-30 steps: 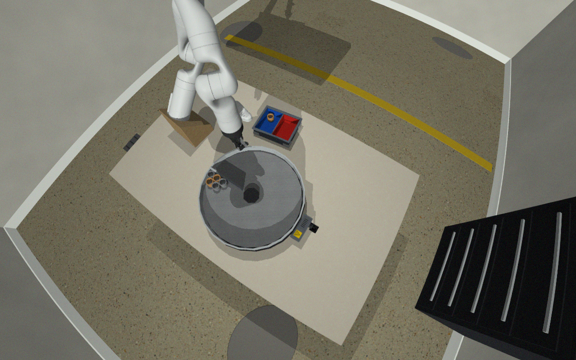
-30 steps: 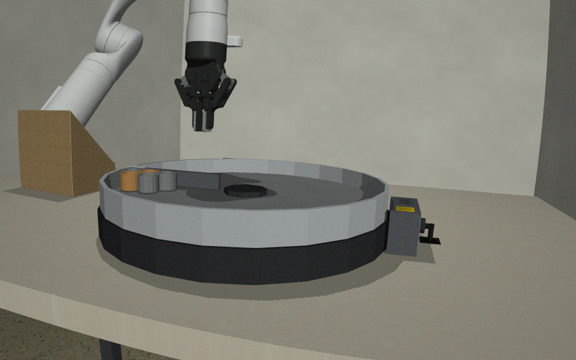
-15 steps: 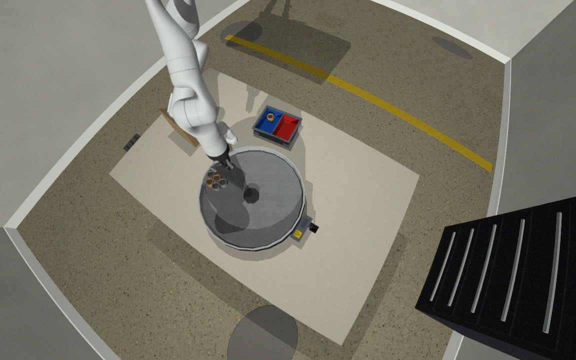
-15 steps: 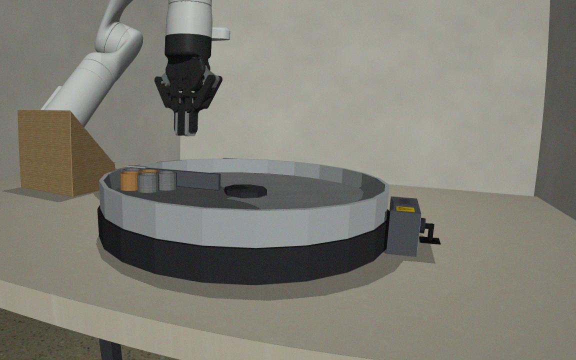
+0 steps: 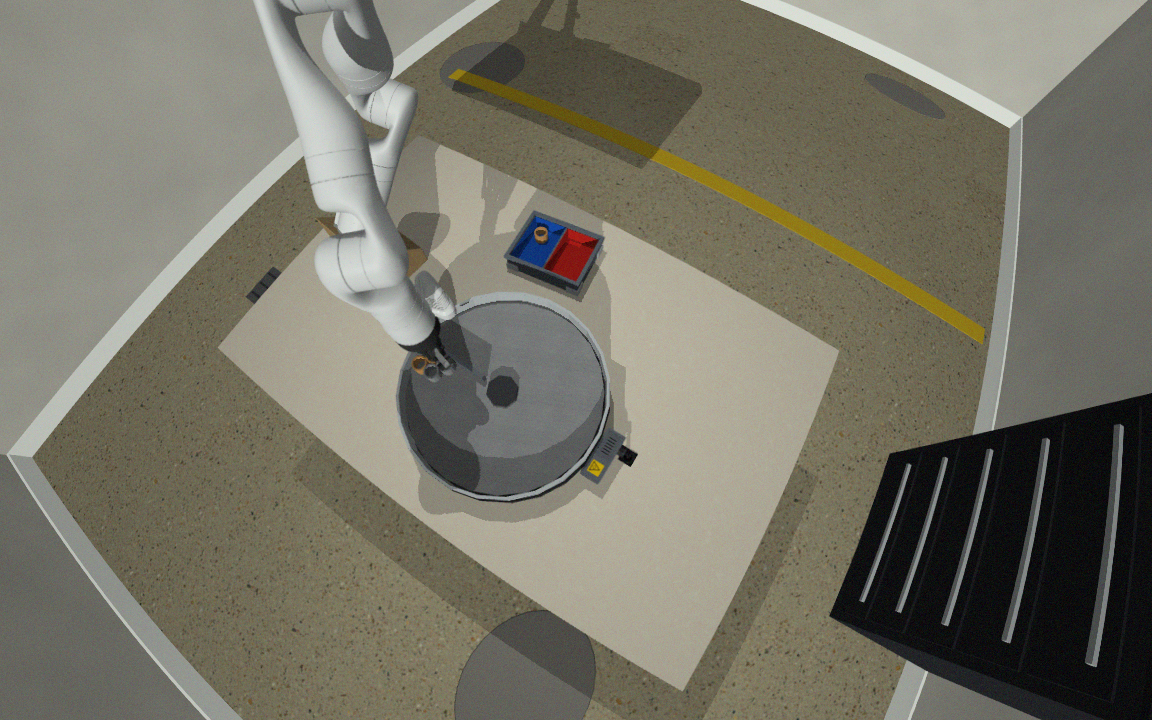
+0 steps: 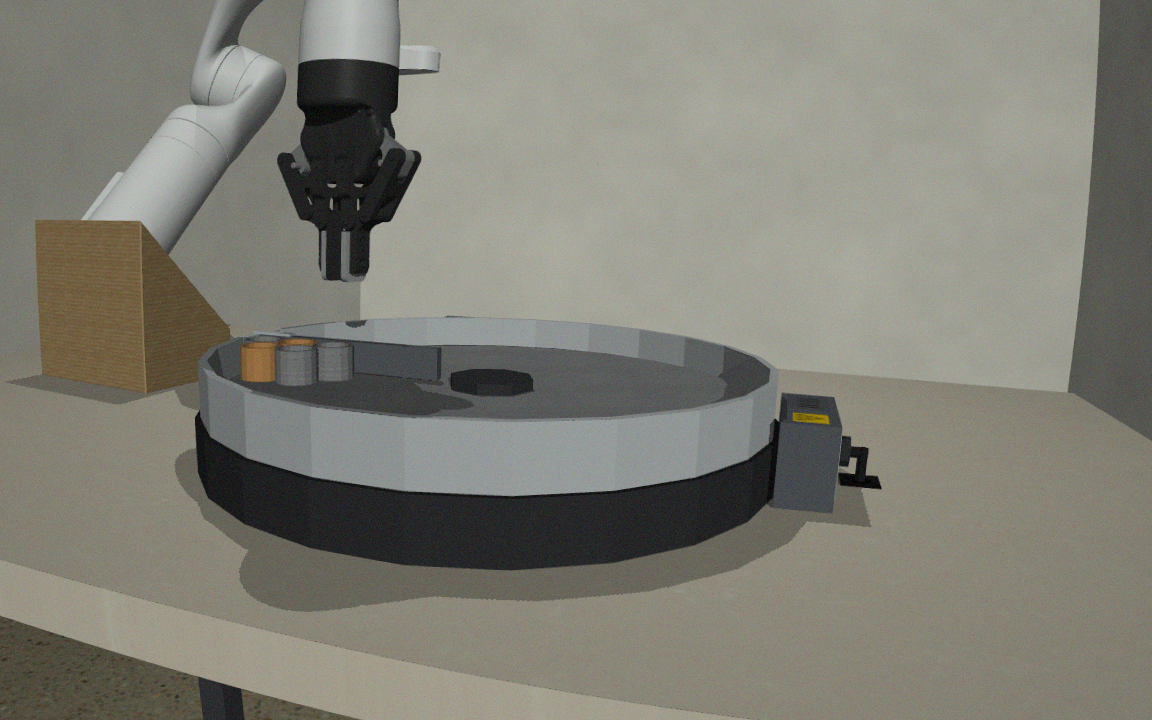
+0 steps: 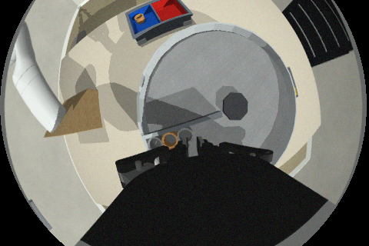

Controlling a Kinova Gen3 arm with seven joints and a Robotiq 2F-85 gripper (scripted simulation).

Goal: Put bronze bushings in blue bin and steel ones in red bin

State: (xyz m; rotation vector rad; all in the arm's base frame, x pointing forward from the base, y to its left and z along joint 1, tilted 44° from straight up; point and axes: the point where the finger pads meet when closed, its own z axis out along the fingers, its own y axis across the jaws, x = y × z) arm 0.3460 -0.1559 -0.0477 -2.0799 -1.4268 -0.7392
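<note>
My gripper is now 110 mm short of the grey turntable, 20 mm to the right of it and 100 mm above it.
</note>
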